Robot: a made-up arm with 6 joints. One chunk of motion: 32 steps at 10 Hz.
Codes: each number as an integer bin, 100 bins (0 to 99) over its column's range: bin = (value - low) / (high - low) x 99, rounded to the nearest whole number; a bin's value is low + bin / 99 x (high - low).
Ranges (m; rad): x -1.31..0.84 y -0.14..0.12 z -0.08..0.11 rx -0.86..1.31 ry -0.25..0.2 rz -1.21..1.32
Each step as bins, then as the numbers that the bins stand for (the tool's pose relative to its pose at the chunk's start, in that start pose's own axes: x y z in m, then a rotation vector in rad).
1 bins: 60 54 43 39 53 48
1 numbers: -0.0070 0.0018 0.0025 -0.0052 -0.0091 0.0167
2 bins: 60 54 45 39 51 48
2 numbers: -0.0070 0.0018 0.0064 -0.0052 -0.0182 0.0167
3 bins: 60 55 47 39 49 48
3 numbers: -0.0070 0.0044 0.0102 -0.0052 -0.0273 0.0167
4 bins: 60 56 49 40 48 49
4 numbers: -0.0070 0.0071 0.0140 0.0168 -0.0318 0.0422
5 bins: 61 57 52 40 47 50
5 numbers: 0.0147 0.0097 0.0198 0.0168 -0.0364 0.0678
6 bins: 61 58 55 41 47 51
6 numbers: 0.0147 0.0123 0.0256 0.0387 -0.0364 0.0933
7 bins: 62 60 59 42 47 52
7 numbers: 0.0365 0.0176 0.0332 0.0606 -0.0364 0.1189
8 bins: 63 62 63 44 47 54
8 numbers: 0.0582 0.0228 0.0409 0.1044 -0.0364 0.1700
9 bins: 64 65 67 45 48 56
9 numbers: 0.0799 0.0307 0.0486 0.1264 -0.0318 0.2211
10 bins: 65 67 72 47 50 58
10 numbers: 0.1016 0.0360 0.0582 0.1702 -0.0227 0.2722
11 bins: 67 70 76 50 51 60
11 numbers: 0.1451 0.0438 0.0659 0.2360 -0.0182 0.3233
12 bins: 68 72 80 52 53 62
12 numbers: 0.1668 0.0491 0.0735 0.2798 -0.0091 0.3744
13 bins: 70 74 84 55 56 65
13 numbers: 0.2102 0.0543 0.0812 0.3456 0.0045 0.4511
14 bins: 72 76 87 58 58 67
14 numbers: 0.2536 0.0596 0.0870 0.4113 0.0136 0.5022
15 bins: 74 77 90 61 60 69
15 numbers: 0.2971 0.0622 0.0927 0.4771 0.0227 0.5533
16 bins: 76 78 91 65 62 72
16 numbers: 0.3405 0.0648 0.0946 0.5647 0.0318 0.6300
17 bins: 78 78 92 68 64 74
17 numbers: 0.3839 0.0648 0.0966 0.6305 0.0409 0.6811
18 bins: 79 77 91 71 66 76
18 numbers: 0.4057 0.0622 0.0946 0.6963 0.0500 0.7322
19 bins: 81 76 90 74 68 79
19 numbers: 0.4491 0.0596 0.0927 0.7620 0.0591 0.8089
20 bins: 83 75 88 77 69 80
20 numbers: 0.4925 0.0570 0.0889 0.8278 0.0636 0.8344
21 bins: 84 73 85 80 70 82
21 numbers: 0.5142 0.0517 0.0831 0.8935 0.0682 0.8856
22 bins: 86 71 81 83 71 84
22 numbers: 0.5577 0.0465 0.0755 0.9593 0.0727 0.9367
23 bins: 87 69 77 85 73 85
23 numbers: 0.5794 0.0412 0.0678 1.0031 0.0818 0.9622
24 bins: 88 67 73 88 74 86
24 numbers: 0.6011 0.0360 0.0601 1.0689 0.0864 0.9878
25 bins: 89 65 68 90 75 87
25 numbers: 0.6228 0.0307 0.0505 1.1127 0.0909 1.0133
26 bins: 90 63 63 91 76 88
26 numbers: 0.6445 0.0255 0.0409 1.1346 0.0955 1.0389
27 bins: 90 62 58 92 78 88
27 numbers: 0.6445 0.0228 0.0313 1.1566 0.1045 1.0389
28 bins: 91 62 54 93 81 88
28 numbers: 0.6663 0.0228 0.0236 1.1785 0.1182 1.0389
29 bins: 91 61 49 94 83 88
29 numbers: 0.6663 0.0202 0.0140 1.2004 0.1273 1.0389
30 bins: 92 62 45 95 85 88
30 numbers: 0.6880 0.0228 0.0064 1.2223 0.1364 1.0389
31 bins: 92 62 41 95 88 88
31 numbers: 0.6880 0.0228 -0.0013 1.2223 0.1500 1.0389
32 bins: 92 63 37 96 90 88
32 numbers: 0.6880 0.0255 -0.0090 1.2442 0.1591 1.0389
